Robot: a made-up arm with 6 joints. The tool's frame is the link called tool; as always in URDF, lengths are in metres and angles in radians.
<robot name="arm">
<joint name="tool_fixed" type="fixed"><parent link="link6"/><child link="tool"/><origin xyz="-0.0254 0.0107 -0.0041" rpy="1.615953 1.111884 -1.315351"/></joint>
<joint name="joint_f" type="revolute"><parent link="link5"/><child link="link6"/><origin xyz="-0.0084 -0.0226 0.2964" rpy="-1.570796 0 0"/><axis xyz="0 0 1"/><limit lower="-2.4" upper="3.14" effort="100" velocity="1.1"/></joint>
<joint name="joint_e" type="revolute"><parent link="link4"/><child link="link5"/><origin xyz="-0.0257 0.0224 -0.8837" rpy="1.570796 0 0"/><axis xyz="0 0 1"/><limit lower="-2.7" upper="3.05" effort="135" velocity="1.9"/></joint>
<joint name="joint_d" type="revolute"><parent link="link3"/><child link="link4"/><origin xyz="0.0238 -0.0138 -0.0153" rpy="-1.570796 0 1.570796"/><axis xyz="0 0 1"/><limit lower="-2.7" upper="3.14" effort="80" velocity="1.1"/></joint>
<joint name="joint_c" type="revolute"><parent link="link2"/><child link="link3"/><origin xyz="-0.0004 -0.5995 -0.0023" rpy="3.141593 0 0"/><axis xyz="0 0 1"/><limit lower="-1.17" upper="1.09" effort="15" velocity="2.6"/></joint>
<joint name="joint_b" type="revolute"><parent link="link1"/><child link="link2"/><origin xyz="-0.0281 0.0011 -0.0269" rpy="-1.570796 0 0"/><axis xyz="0 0 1"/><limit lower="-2.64" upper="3.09" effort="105" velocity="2.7"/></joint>
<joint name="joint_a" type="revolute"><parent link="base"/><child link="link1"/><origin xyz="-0.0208 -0.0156 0.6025"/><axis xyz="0 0 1"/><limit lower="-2.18" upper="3.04" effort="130" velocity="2.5"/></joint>
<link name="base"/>
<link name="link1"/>
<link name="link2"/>
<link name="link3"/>
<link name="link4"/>
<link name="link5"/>
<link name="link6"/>
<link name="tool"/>
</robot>
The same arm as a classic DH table. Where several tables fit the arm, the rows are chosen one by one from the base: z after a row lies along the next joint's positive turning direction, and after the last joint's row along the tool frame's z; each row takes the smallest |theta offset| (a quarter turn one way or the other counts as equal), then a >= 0, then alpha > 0; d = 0 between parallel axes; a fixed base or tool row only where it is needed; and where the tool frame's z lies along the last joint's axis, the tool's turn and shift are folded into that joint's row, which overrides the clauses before.
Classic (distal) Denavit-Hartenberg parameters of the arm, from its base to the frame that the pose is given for. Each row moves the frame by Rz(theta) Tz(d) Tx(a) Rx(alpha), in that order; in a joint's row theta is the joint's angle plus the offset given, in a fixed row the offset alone. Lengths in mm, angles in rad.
base (fixed): a -26  alpha 0  d 0  theta offset 0.6435
joint_a: a -28.1  alpha -1.5708  d 575.6  theta offset -0.6435
joint_b: a -599.5  alpha 3.1416  d 0  theta offset 1.5701
joint_c: a 13.8  alpha 1.5708  d -14.1  theta offset -0.0007
joint_d: a 25.7  alpha -1.5708  d -907.5  theta offset 0
joint_e: a 8.4  alpha 1.5708  d 274  theta offset 0
joint_f: a 15.9  alpha -1.5908  d -26.2  theta offset -1.3558
tool (fixed): a 0  alpha 0  d 22.5  theta offset 2.0293
Joint limits (rad, base to tool): -2.18..3.04 -2.64..3.09 -1.17..1.09 -2.7..3.14 -2.7..3.05 -2.4..3.14

